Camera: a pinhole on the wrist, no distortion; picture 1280 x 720 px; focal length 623.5 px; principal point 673.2 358.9 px. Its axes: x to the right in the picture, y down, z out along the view. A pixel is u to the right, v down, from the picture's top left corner.
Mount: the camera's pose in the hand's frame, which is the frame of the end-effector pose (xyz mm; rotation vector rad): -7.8 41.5 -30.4 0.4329 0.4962 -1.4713
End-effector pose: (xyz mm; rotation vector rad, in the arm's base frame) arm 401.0 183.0 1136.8 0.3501 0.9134 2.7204
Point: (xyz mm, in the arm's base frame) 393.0 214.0 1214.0
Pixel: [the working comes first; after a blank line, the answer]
In the camera's frame: -44.1 32.6 98.0

393 566
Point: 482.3 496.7 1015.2
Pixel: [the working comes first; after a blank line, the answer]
In the camera's frame: 231.1 -14.2 320.4

1123 331
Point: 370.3 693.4 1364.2
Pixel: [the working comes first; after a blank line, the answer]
In the camera's frame: -22.6 198.6 572.2

649 575
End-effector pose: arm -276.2 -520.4 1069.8 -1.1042 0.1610 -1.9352
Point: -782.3 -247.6 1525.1
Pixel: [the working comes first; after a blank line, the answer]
In the camera's frame: 622.7 163.3 431.4

outside the picture
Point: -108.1 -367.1 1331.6
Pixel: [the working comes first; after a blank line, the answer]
In the camera's frame: -69.6 5.7 384.5

560 368
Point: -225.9 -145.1 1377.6
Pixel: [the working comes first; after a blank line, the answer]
In the camera's frame: 115.6 -116.6 511.2

814 217
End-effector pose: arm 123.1 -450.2 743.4 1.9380 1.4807 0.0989
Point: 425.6 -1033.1 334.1
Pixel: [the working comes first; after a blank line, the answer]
In the camera's frame: -470.6 -275.6 579.9

167 63
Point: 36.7 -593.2 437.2
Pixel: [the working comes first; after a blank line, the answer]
In the camera's frame: 54.1 -67.4 388.1

760 251
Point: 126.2 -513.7 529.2
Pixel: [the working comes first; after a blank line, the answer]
In the camera's frame: -1.2 10.7 271.4

670 384
